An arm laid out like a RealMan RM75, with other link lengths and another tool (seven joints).
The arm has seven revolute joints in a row. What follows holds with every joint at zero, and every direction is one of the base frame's. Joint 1 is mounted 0.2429 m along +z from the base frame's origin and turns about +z. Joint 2 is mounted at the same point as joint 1 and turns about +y. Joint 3 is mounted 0.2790 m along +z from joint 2 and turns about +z. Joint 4 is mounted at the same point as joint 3 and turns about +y. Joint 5 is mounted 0.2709 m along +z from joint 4 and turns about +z. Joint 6 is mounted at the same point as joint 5 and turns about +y. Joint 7 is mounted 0.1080 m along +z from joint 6 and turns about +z. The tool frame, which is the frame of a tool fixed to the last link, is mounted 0.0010 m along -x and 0.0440 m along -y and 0.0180 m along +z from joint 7; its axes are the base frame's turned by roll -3.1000, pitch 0.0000 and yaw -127.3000 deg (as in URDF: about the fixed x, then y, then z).
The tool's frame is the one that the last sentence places.
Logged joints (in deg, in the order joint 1, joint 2, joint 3, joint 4, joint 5, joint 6, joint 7), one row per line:
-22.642 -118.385 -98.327 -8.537 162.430 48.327 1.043
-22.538 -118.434 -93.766 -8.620 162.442 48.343 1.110
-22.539 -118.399 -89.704 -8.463 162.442 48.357 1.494
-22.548 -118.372 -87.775 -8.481 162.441 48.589 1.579
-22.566 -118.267 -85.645 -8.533 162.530 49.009 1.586
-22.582 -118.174 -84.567 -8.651 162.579 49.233 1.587
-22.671 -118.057 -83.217 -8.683 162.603 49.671 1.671
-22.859 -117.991 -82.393 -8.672 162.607 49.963 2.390
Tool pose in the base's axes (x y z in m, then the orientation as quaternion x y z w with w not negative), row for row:
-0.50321 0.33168 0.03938 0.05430 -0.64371 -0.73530 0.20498
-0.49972 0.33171 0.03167 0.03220 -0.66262 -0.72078 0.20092
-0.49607 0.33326 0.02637 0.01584 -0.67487 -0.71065 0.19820
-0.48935 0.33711 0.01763 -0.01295 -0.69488 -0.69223 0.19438
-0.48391 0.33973 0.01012 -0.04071 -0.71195 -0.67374 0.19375
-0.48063 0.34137 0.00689 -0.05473 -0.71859 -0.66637 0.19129
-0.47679 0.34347 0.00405 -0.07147 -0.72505 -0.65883 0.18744
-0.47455 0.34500 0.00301 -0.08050 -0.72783 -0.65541 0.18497
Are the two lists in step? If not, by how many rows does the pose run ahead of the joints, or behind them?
The pose runs 2 rows behind the joints: the pose in row i belongs to the joints in row i - 2.
